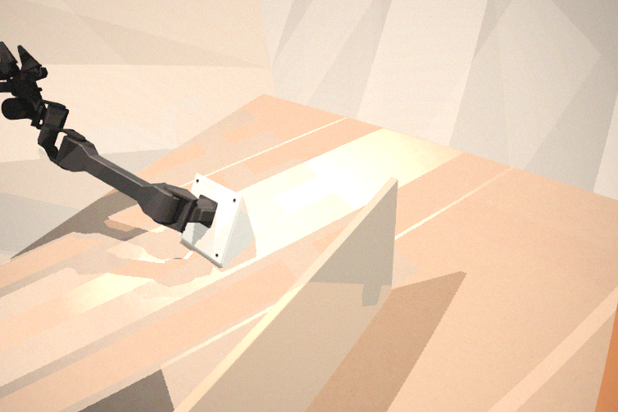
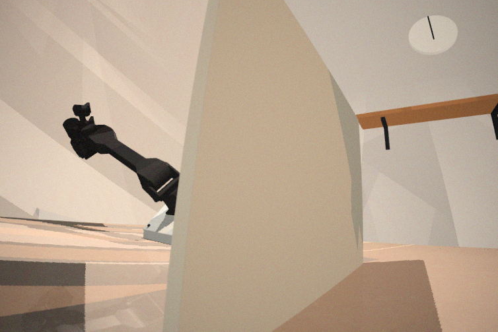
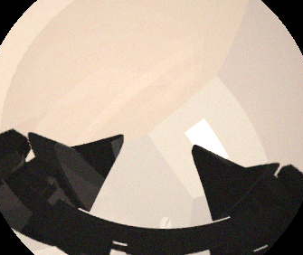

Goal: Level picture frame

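Right now my gripper tip is 104 cm short of the picture frame, 7 cm to the left of it and 31 cm above it. From my gripper tip the other things lie so: wall panel 105 cm ahead, 7 cm to the right, 32 cm below.
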